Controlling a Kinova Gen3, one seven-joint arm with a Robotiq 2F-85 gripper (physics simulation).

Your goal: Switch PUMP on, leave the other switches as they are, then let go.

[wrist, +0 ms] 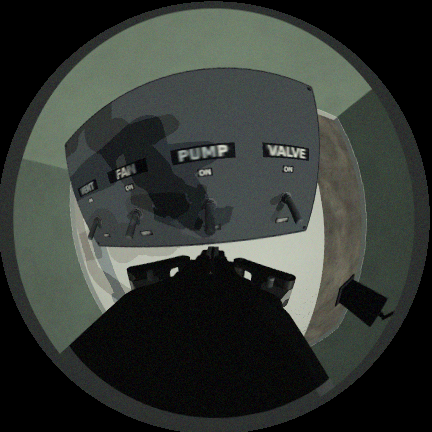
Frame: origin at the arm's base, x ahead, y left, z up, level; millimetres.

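Where they show: gripper, fingertip midpoint: (212, 253).
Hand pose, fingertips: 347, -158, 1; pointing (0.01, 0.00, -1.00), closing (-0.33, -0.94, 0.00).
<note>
Each offset is from my fingertips to the top centre of the thing, as dx, dy, dz. "spot": to the spot under its first point. Level surfaces: height alone.
A dark grey switch panel (260, 110) fills the upper middle of the wrist view. The PUMP lever @[spot: +43, -11, +9] (210, 219) sits under its PUMP label @[+127, -26, +19] (203, 153) and points down, away from the ON mark. The VALVE lever @[spot: +23, -124, +4] (292, 208) at the right, the FAN lever @[spot: +70, +102, +2] (133, 224) and the VENT lever @[spot: +95, +220, -2] (94, 228) at the left also point down. My gripper (212, 253) is shut and empty, its fingertips just below the panel's lower edge in the view, in line with the PUMP lever. The gap in depth between tips and lever is hard to tell.
A pale surface @[dz -114] (300, 270) lies under and beyond the panel, with a brown strip (342, 200) at the right. A black box-shaped object (362, 301) with a short bent piece stands at the lower right. Green walls (220, 40) surround the scene. Shadows fall on the panel's left half.
</note>
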